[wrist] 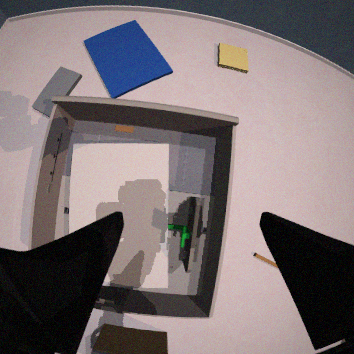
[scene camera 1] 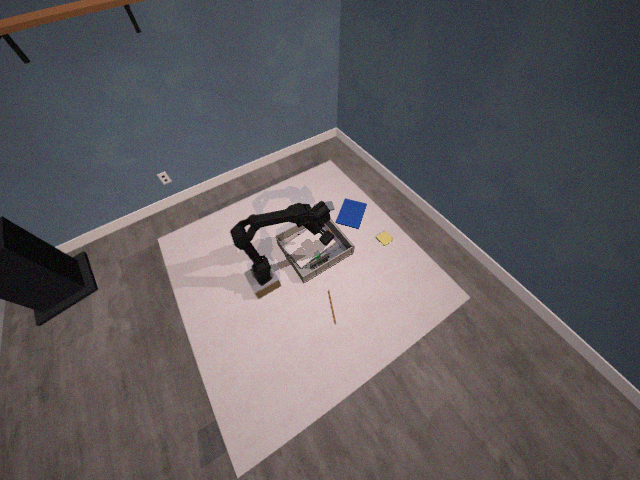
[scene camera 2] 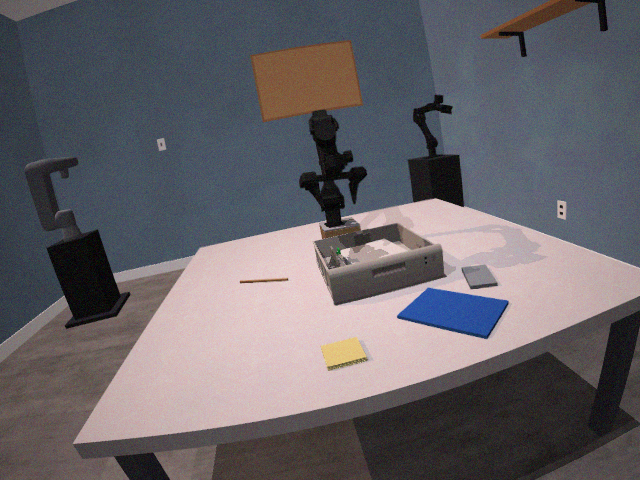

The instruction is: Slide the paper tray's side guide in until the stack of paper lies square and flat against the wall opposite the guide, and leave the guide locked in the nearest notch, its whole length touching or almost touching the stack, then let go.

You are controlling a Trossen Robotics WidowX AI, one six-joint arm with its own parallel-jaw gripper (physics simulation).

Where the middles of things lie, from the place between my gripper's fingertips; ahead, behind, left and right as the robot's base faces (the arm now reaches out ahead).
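The side guide [wrist: 193,227] is 170 mm below my hand, 50 mm behind it and 20 mm to the right of it. The blue book [scene camera 2: 473,315] is some way below my hand, far ahead of it and a good way to the left of it. As for the white paper stack [scene camera 1: 303,249], it is 190 mm below my hand, 100 mm to the left of it and 20 mm behind it. The grey block [wrist: 62,82] is a fair way below my hand, far to the left of it and far ahead of it.
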